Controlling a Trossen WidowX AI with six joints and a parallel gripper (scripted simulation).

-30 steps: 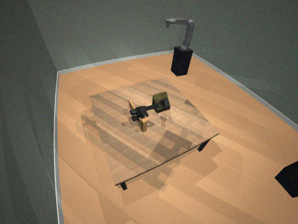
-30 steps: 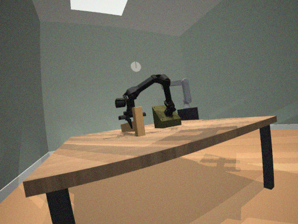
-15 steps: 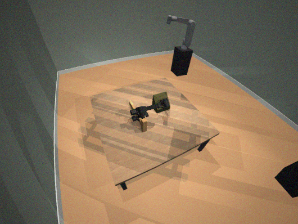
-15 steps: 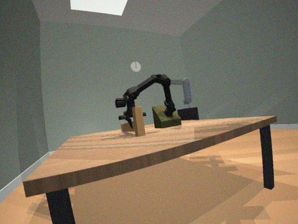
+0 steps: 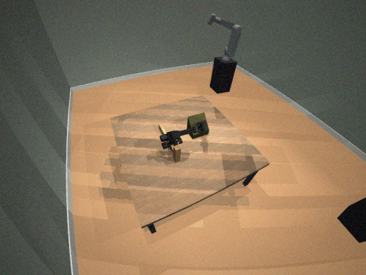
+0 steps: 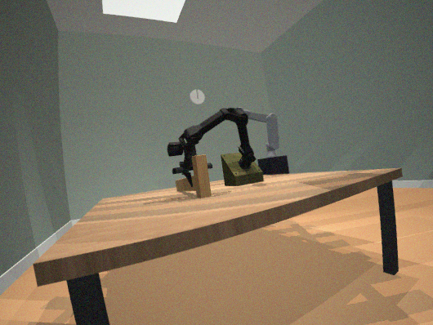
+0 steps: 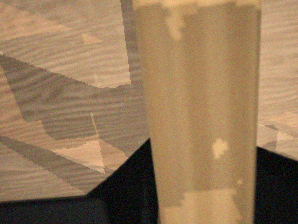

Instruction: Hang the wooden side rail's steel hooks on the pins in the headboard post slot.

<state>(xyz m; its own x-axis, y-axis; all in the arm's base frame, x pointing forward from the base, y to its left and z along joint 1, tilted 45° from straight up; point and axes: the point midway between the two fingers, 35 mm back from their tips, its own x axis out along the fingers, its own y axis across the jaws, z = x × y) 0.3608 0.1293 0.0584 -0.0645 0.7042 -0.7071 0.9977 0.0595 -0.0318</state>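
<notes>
Right now my gripper tip is 100 mm to the right of the headboard post and 40 mm below it.
</notes>
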